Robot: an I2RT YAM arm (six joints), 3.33 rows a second.
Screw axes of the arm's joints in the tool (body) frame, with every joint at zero. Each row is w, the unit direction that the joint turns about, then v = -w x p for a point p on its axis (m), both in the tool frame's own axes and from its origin. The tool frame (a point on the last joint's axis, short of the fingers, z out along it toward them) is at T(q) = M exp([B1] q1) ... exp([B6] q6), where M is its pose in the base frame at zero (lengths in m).
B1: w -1 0 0 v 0 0.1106 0
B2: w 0 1 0 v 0.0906 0 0.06
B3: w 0 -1 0 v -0.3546 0 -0.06
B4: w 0 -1 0 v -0.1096 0 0
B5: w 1 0 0 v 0 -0.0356 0
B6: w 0 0 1 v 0 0 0
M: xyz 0.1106 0 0.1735 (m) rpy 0 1.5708 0 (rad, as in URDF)
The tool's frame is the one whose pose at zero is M.
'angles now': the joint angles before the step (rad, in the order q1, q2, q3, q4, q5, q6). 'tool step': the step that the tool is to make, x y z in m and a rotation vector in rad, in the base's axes. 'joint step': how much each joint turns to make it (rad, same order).
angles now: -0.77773 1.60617 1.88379 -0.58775 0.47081 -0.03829
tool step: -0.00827 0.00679 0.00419 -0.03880 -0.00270 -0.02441
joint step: 0.00001 -0.04293 -0.04295 0.03850 0.03078 -0.01998
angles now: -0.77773 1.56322 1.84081 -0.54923 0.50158 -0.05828
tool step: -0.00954 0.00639 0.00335 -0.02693 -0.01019 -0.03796
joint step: -0.00307 -0.04148 -0.03837 0.02461 0.03680 -0.00312
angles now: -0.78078 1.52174 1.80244 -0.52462 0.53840 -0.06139
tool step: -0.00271 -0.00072 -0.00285 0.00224 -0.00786 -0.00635
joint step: -0.00771 -0.01079 -0.02302 0.01229 -0.00304 0.00768
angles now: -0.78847 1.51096 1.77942 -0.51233 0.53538 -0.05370
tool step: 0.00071 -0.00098 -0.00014 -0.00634 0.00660 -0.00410
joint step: 0.00000 0.00309 0.00001 0.00764 0.00617 -0.00921
